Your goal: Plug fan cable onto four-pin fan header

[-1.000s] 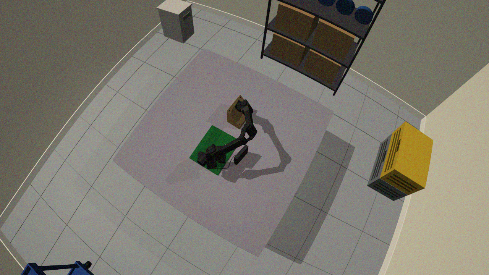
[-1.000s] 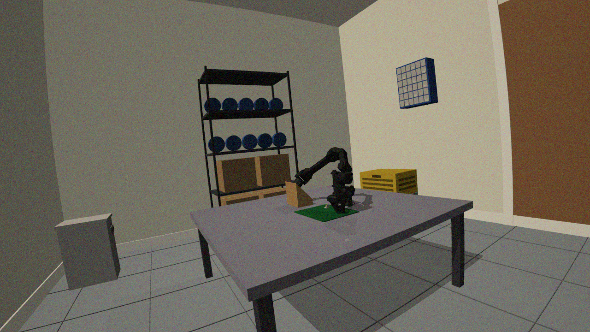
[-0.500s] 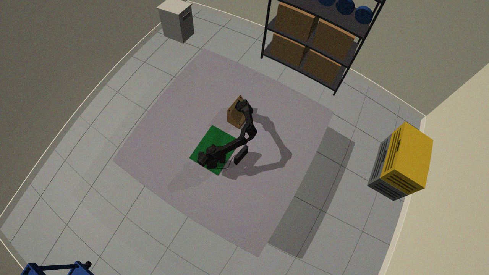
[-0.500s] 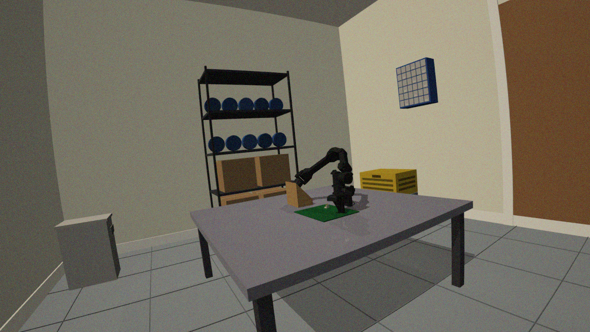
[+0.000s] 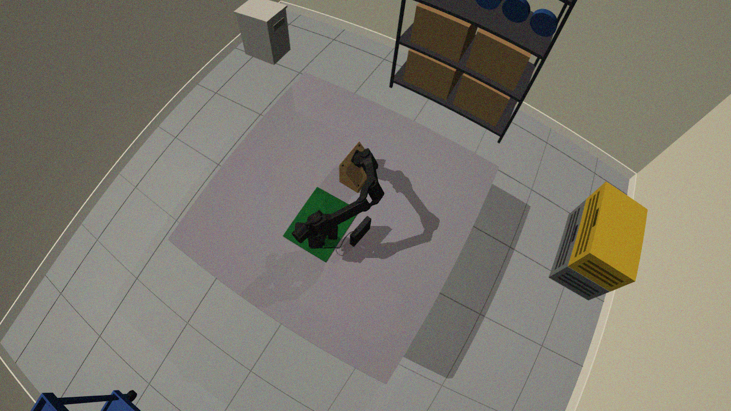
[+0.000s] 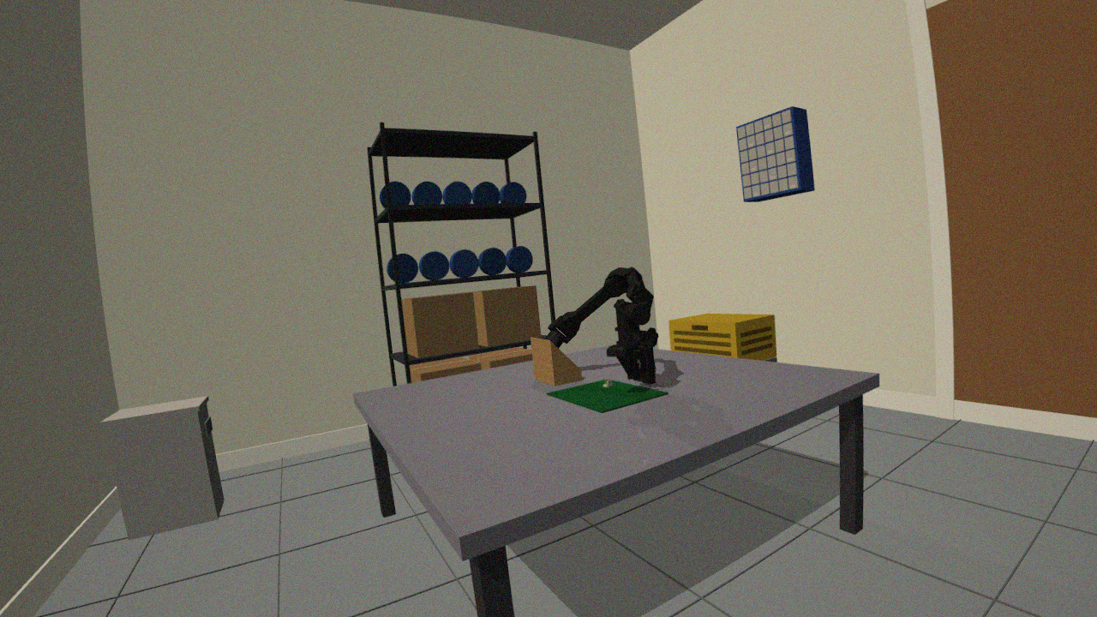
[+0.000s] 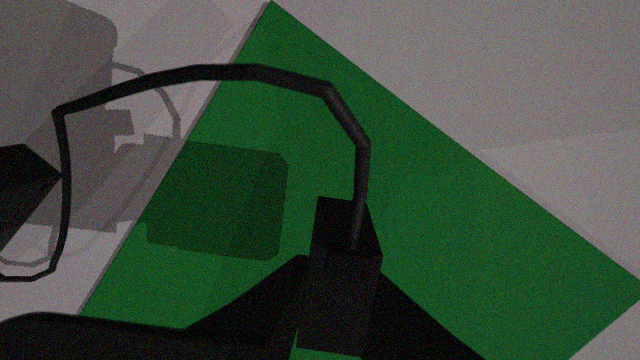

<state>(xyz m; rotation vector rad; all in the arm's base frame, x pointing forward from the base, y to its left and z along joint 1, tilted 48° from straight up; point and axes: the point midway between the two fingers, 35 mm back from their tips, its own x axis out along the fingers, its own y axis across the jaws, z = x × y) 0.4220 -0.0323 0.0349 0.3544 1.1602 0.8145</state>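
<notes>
The black cable is 30 mm ahead of my gripper tip, 20 mm above it and 10 mm to the left of it. Round my gripper tip: pale fan header: 150 mm behind, 60 mm below, 40 mm to the left; then black fan: 150 mm to the left, 120 mm behind, 10 mm below; then green board: 90 mm behind, 80 mm below, 30 mm to the right.
</notes>
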